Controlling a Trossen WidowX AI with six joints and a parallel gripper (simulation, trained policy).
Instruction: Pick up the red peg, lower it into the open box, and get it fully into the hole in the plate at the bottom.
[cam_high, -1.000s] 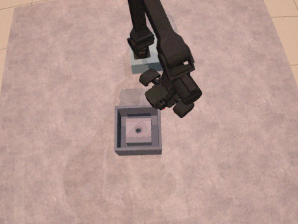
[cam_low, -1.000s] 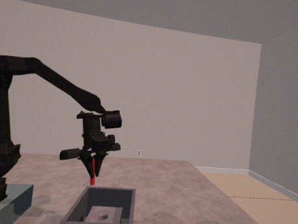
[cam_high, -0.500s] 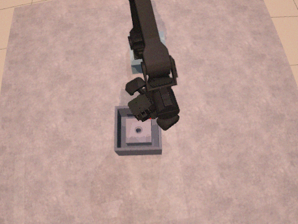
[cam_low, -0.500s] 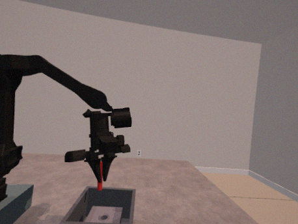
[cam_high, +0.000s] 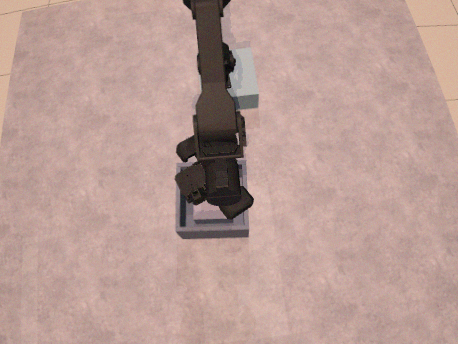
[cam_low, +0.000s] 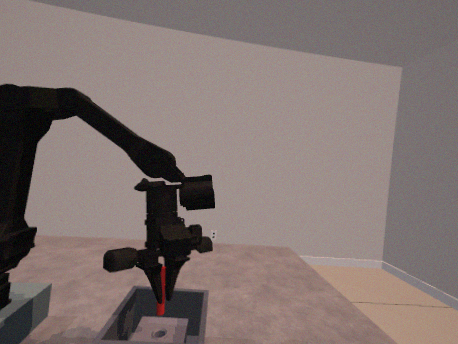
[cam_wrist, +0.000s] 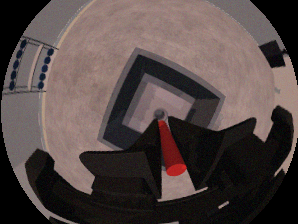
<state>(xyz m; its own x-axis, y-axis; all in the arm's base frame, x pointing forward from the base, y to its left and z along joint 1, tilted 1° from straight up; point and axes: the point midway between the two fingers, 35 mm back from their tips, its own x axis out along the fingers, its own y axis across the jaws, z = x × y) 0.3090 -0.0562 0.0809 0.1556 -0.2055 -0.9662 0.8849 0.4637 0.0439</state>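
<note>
My gripper tip is now 2 cm to the right of the red peg, 1 cm below it and 1 cm past it. Round my gripper tip: grey box 9 cm below; pale plate 7 cm below.
</note>
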